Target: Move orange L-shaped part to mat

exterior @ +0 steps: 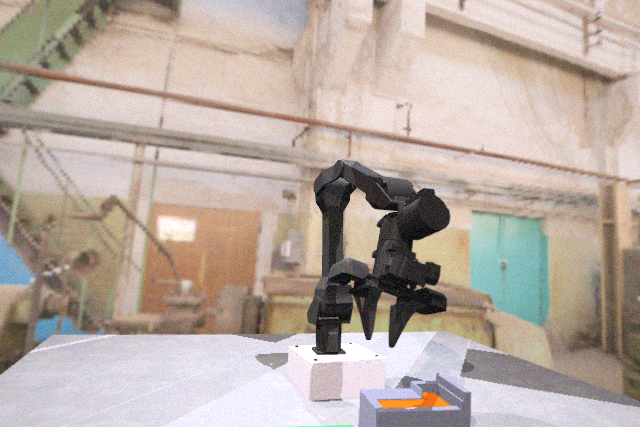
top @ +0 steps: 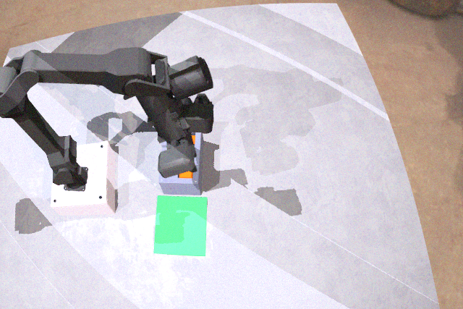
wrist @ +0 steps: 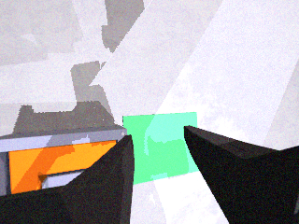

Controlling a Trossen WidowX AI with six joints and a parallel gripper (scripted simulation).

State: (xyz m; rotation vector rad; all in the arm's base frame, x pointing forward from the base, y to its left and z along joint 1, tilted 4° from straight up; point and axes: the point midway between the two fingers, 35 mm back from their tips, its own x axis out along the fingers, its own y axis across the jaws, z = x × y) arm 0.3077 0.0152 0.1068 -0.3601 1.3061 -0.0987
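My gripper tip is 50 mm past the orange L-shaped part, 90 mm to the right of it and 110 mm above it. Also, from my gripper tip: green mat (50 mm behind, 80 mm to the right, 180 mm below).
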